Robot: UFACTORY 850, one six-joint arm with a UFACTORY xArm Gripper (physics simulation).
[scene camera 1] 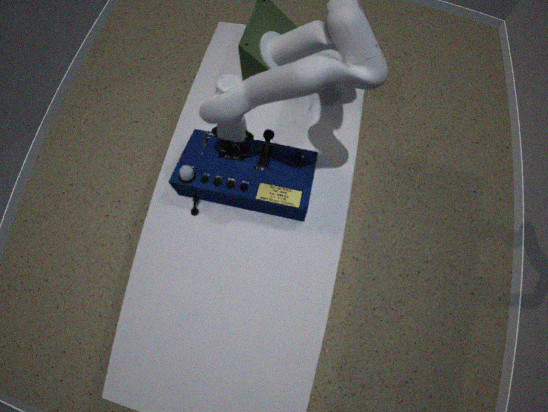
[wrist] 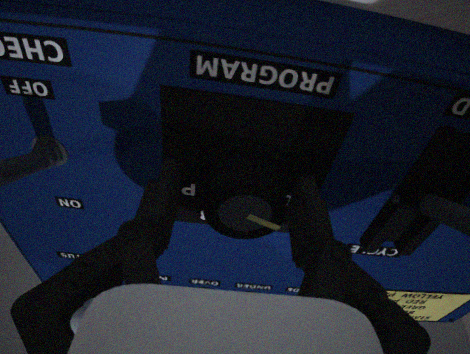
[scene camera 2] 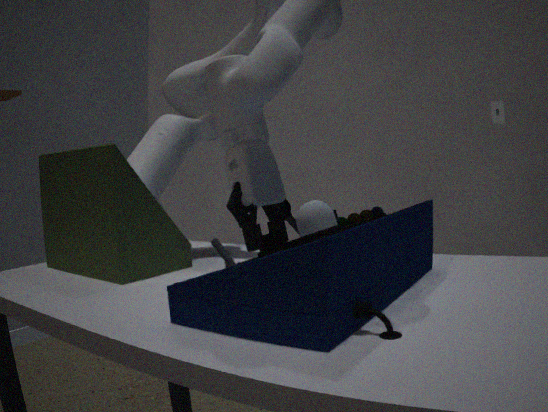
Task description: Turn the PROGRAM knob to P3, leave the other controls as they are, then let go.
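The PROGRAM knob (wrist: 245, 214) is a dark round knob on the blue control box (scene camera 1: 295, 172) (scene camera 2: 300, 280) (wrist: 220, 255). In the wrist view its yellow pointer line slants to the lower right, just below a partly hidden "1" label. A "P" and part of another label show to its left; the rest of the labels are covered. My gripper (scene camera 1: 232, 145) (scene camera 2: 265, 235) (wrist: 237, 183) is open, low over the box, with one finger on each side of the knob. Nothing is held, and whether a finger touches the knob cannot be told.
The CHECK toggle (wrist: 47, 152) stands on one side of the gripper, the HOLD/CYCLE lever (scene camera 1: 268, 135) (wrist: 445, 210) on the other. A white dome (scene camera 1: 186, 173) (scene camera 2: 316, 217), several small round parts and a yellow label (scene camera 1: 279, 195) (wrist: 425, 305) are on the box. A green wedge (scene camera 2: 110, 220) stands behind.
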